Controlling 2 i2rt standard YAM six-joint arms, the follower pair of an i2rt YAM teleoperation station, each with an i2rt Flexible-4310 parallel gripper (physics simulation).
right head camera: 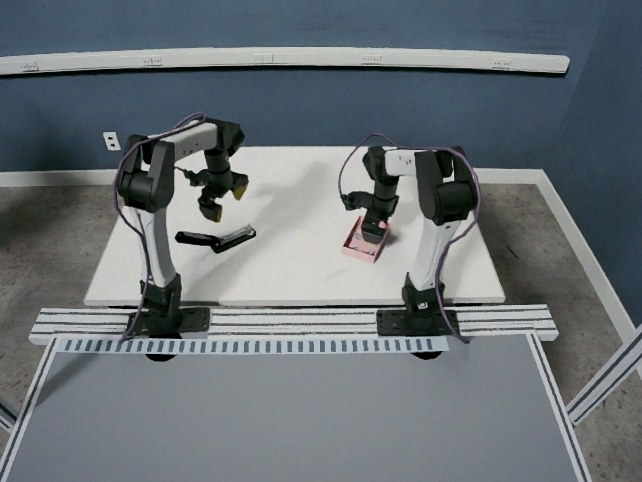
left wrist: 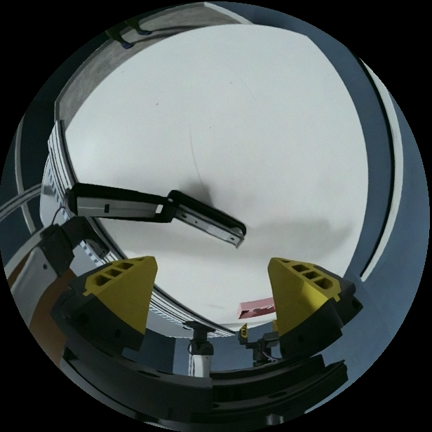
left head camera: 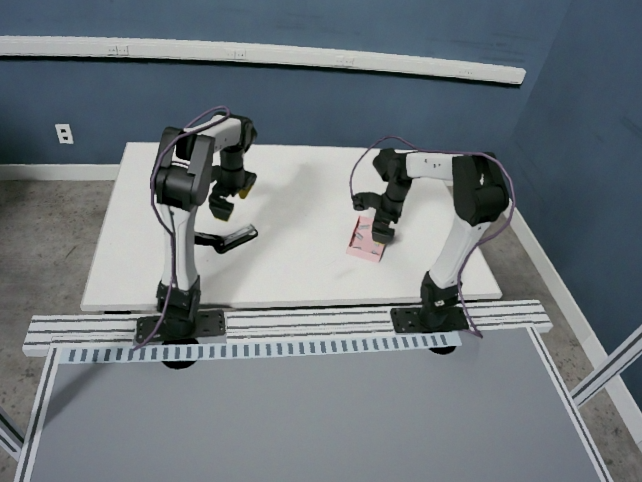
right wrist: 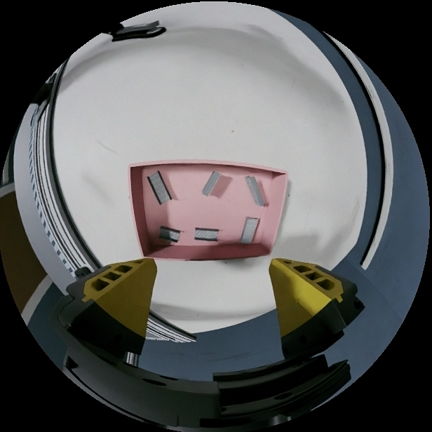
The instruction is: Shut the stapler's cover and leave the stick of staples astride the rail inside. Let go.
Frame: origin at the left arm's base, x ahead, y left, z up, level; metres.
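Where they show: left gripper, between the fingertips: (right head camera: 228, 210) (left head camera: 234, 209); right gripper, between the fingertips: (right head camera: 377, 229) (left head camera: 381, 229); left arm's base, origin of its link: (right head camera: 169, 323) (left head camera: 181, 328); right arm's base, origin of its link: (right head camera: 417, 323) (left head camera: 429, 320).
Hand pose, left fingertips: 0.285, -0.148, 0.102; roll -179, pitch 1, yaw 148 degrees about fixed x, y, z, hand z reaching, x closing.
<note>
Each offset is from my left fingertips to the top centre of the thing, as dx, dy, dz. "spot": to the spot under its first point. Level surfaces: height alone.
A black stapler {spot: -0.013, -0.011, -0.098} (left head camera: 238, 239) (right head camera: 235, 240) (right wrist: 137, 33) lies wide open on the table at the left. Its cover {spot: -0.079, +0.088, -0.020} (right head camera: 194, 238) (left wrist: 120, 204) is folded back to the left, and its metal rail (left wrist: 207, 225) is exposed. I cannot make out a staple stick on the rail. Several grey staple sticks (right wrist: 159, 188) lie apart in a pink box {-0.047, -0.379, -0.079} (left head camera: 365, 254) (right head camera: 357, 254) (left wrist: 255, 309) (right wrist: 210, 252). My left gripper (left head camera: 234, 206) (right head camera: 228, 207) (left wrist: 212, 265) is open and empty above and behind the stapler. My right gripper (right wrist: 212, 266) is open and empty, low over the box; it partly hides the box in the head camera views.
The white table {dz -0.106} (left head camera: 300, 280) (right head camera: 300, 280) carries the stapler and the box. A metal beam {spot: -0.305, -0.156, -0.100} (left head camera: 311, 321) (right head camera: 290, 321) with both arm bases runs along its front edge. A blue wall (left head camera: 311, 114) (right head camera: 290, 114) stands behind the table.
</note>
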